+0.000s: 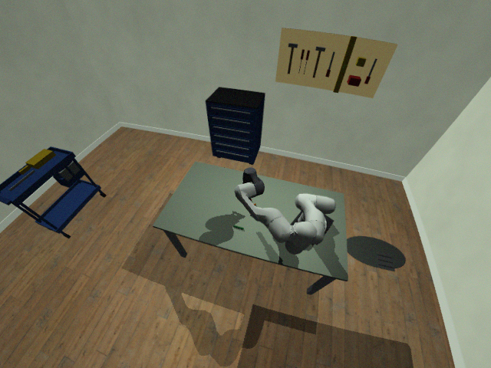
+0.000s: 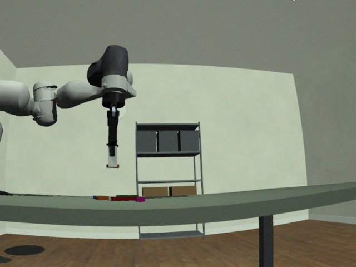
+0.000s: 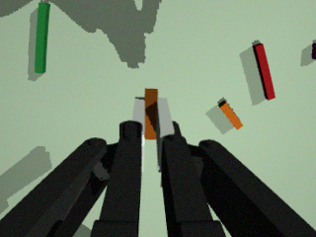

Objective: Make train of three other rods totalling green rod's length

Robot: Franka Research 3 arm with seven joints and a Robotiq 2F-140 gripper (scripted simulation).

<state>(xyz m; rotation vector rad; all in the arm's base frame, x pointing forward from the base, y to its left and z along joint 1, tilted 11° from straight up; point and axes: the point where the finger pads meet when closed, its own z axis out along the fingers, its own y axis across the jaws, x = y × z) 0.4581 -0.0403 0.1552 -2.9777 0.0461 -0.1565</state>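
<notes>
Now: the grey rod 13 cm below my hand and 4 cm behind it. From my hand the other things lie so: green rod: 13 cm to the left, 13 cm below, 6 cm ahead; red rod: 14 cm to the right, 13 cm below, 2 cm ahead; blue rod: 13 cm below, 6 cm behind.
</notes>
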